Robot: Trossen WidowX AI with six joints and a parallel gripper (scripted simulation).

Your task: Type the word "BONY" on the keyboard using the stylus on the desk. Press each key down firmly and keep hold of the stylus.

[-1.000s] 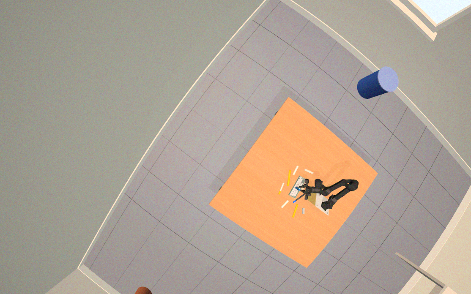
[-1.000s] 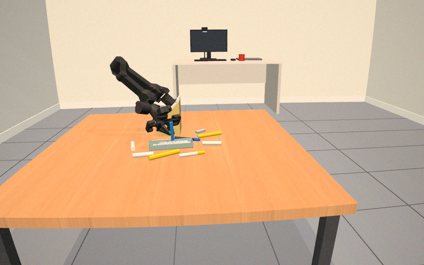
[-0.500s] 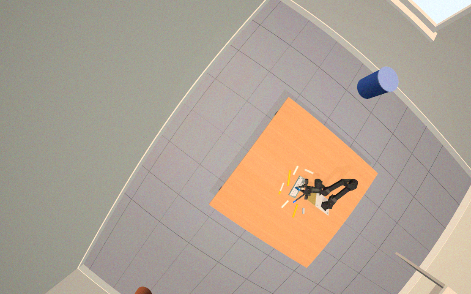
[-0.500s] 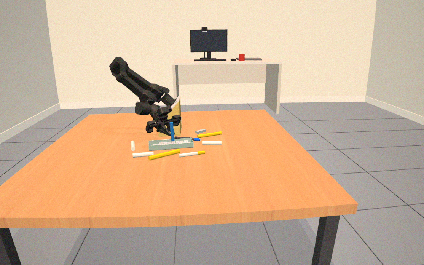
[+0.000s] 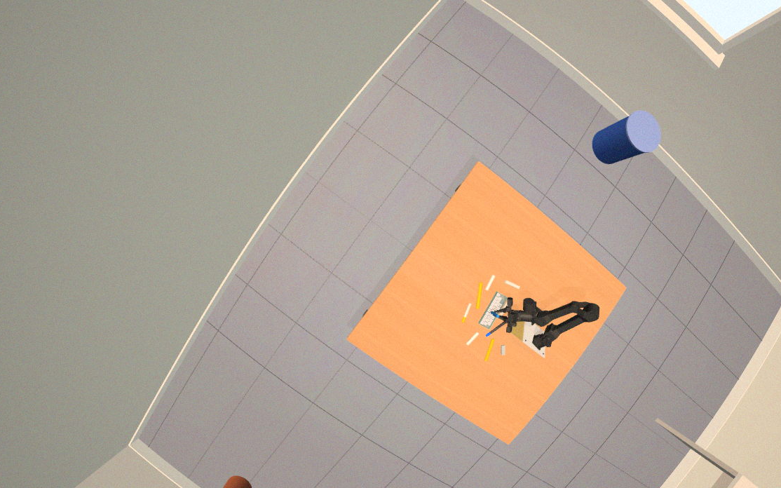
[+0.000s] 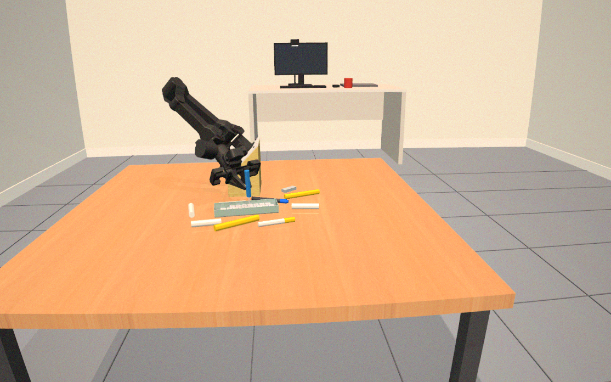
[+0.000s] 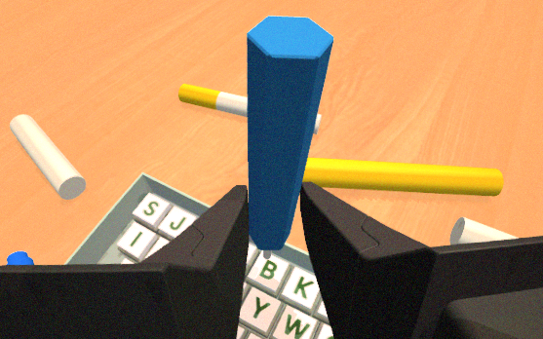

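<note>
Right now the N key is 3 cm behind my gripper tip, 7 cm to the right of it and 8 cm below it. The rest, counted from my gripper tip: yellow marker: 10 cm ahead, 2 cm to the right, 8 cm below; then blue stylus: 2 cm below; then D key: 1 cm behind, 7 cm to the right, 8 cm below.
</note>
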